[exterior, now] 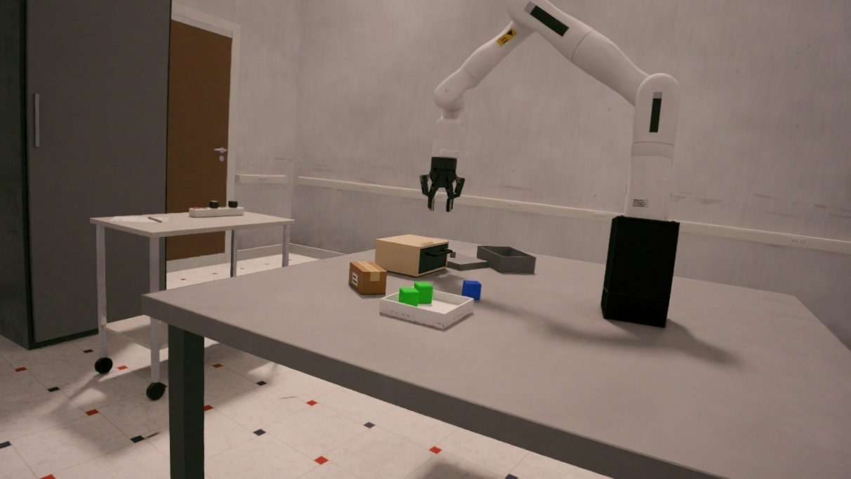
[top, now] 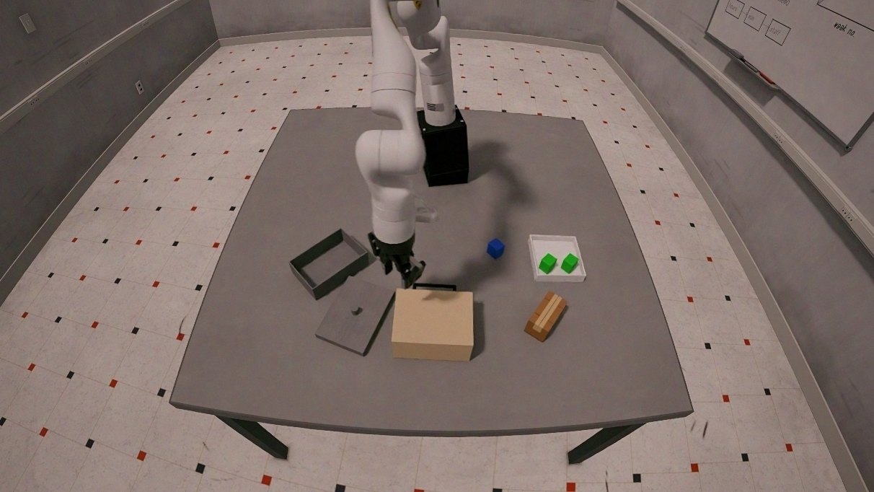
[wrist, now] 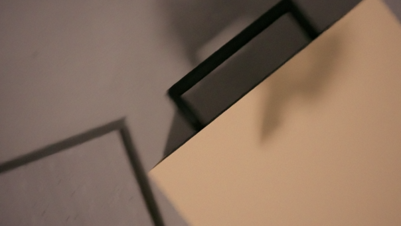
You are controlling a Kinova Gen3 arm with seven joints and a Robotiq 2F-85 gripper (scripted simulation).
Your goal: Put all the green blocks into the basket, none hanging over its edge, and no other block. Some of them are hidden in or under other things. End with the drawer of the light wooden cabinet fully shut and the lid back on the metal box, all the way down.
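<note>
The lid lies 17 cm below my hand, 11 cm to the right of it and 2 cm ahead of it. Round my hand: light wooden cabinet 15 cm below, 8 cm to the left, 1 cm ahead; metal box 22 cm to the right, 16 cm below, 11 cm behind; drawer 15 cm below, 8 cm to the left.
</note>
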